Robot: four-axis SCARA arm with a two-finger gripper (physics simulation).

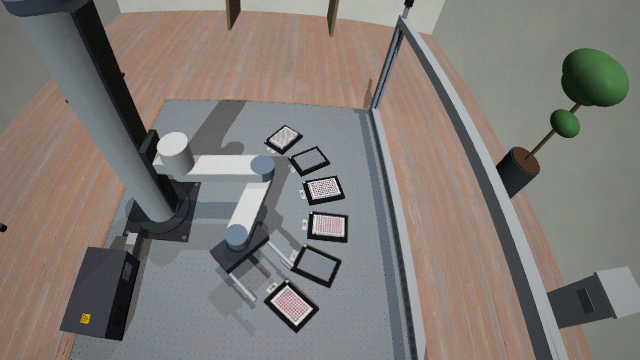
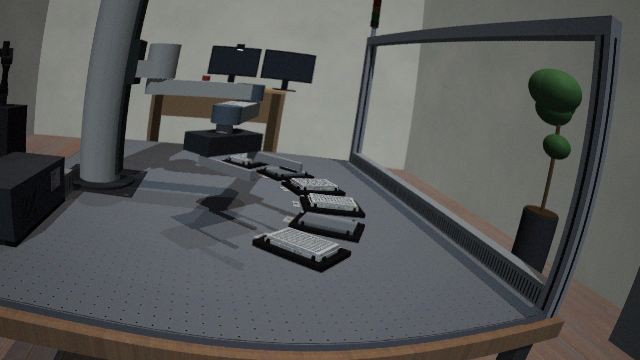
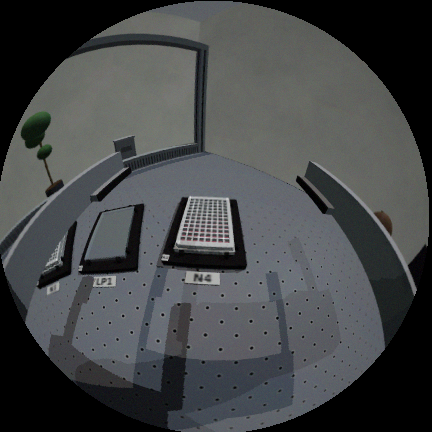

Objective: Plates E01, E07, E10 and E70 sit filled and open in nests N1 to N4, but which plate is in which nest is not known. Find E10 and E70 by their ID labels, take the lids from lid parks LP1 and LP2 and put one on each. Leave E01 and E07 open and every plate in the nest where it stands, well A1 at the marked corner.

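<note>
My gripper is open and empty, low over the table, facing the nest labelled N4. An open plate with reddish wells sits in N4. A clear lid lies in the park labelled LP1 beside it. Further along stand an open plate, another plate, a second lid and a far plate. The plates' ID labels cannot be read.
The arm column stands on the grey perforated table. A dark control box is near its base. A framed screen runs along the side beyond the nests.
</note>
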